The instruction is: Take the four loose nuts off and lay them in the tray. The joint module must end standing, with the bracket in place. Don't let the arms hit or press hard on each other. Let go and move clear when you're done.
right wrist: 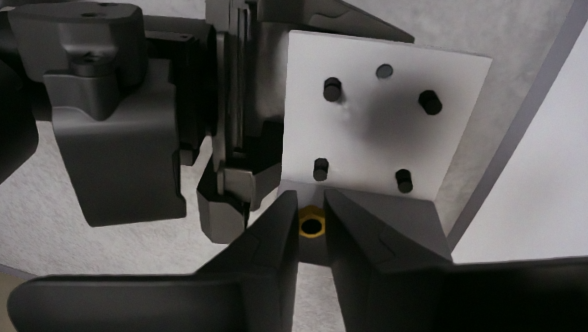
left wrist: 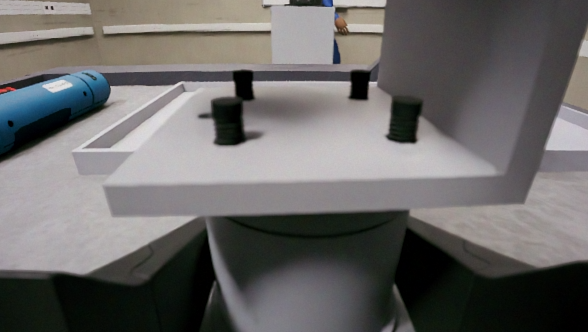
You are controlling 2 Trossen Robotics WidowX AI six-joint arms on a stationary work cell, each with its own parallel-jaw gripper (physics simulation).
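Frame: origin at the left arm's base, x ahead, y left, z up, level; metres.
Seen in the pictures: left gripper, fingertip midpoint: (right wrist: 394, 99) (left wrist: 301, 220); right gripper, fingertip midpoint: (right wrist: 310, 201).
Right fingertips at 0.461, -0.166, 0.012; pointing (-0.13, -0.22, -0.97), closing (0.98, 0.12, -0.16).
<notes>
Pixels of each thing's top centre, then the offset from my right fingertips to it, as dx, dy, dz.
- upright grey joint module, middle of its top: (left wrist: 308, 81) (right wrist: 371, 144) +0.019, +0.015, -0.020
- yellow nut, middle of its top: (right wrist: 310, 228) +0.001, -0.003, +0.010
- blue cylindrical tool, middle of its top: (left wrist: 9, 92) +0.181, +0.238, -0.053
A grey-white L-shaped bracket (left wrist: 300, 165) (right wrist: 370, 135) sits on the upright grey joint module (left wrist: 307, 280). Four black studs stand through its flat plate, and all four are bare. My left gripper (left wrist: 301, 220) is shut on the joint module, with one finger on each side just below the bracket. My right gripper (right wrist: 310, 201) is shut on a yellow nut (right wrist: 311, 222), which is clear of the studs and appears in front of the bracket's upright wall in the right wrist view. A white tray (left wrist: 102, 163) lies behind the bracket; its inside is mostly hidden.
A blue cylindrical tool (left wrist: 60, 102) lies at the left in the left wrist view. My left arm (right wrist: 120, 150) fills the left of the right wrist view, close beside my right fingers. A pale raised edge (right wrist: 510, 135) runs along the right. A white pedestal (left wrist: 302, 35) stands far back.
</notes>
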